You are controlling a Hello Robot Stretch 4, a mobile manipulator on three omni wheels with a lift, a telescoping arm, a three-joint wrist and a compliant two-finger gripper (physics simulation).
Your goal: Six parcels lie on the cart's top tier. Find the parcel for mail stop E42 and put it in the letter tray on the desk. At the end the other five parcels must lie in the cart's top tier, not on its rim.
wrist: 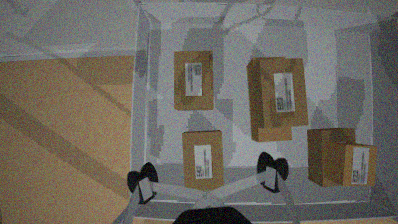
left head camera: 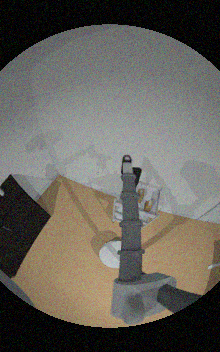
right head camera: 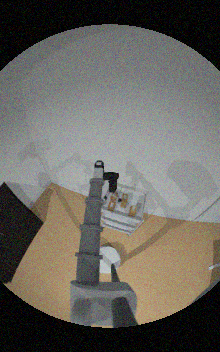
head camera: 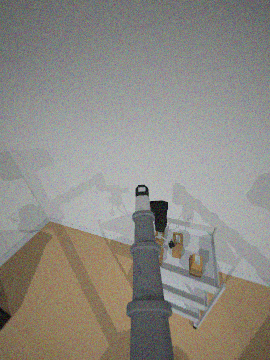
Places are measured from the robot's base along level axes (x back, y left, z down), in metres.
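Pixels of known places: gripper, fingertip midpoint: (wrist: 207, 171) (right head camera: 112, 199) (head camera: 159, 244); robot's base, origin of the base link: (left head camera: 114, 253) (right head camera: 104, 258).
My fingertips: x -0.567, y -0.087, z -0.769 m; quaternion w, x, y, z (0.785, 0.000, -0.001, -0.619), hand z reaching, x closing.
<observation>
Ahead of a thing's pixels: the offset from my fingertips to its top centre. "pt": to the spot under its first point.
My gripper (wrist: 207, 171) (right head camera: 113, 199) is open and empty, over the near left part of the cart's top tier @(pt dy +0.079, dx -0.104, dz +0.083 m) (wrist: 136, 110). The parcel whose blurred label appears to read E42 @(dy +0.007, dx +0.003, dz +0.084 m) (wrist: 202, 155) lies below, between the spread fingertips in the wrist view. A parcel @(dy -0.020, dx -0.121, dz +0.084 m) (wrist: 193, 80) lies behind it. To the right, a larger parcel @(dy -0.126, dx -0.056, dz +0.032 m) (wrist: 295, 112) overlaps another parcel @(pt dy -0.106, dx -0.002, dz +0.082 m) (wrist: 272, 134). At the near right, a small parcel @(dy -0.199, dx +0.074, dz +0.034 m) (wrist: 369, 165) overlaps a darker one (wrist: 325, 157). Their labels are too blurred to read surely. The letter tray does not show.
The cart (head camera: 216, 260) (right head camera: 117, 216) stands near the pale wall. My telescoping arm (head camera: 147, 280) (left head camera: 131, 235) reaches out and hides its left part in the head view. A large dark block @(pt dy +1.370, dx +0.522, dz +0.298 m) (left head camera: 22, 225) (right head camera: 17, 232) stands at the left. A white round shape (left head camera: 110, 254) (right head camera: 109, 259) lies near the arm.
</observation>
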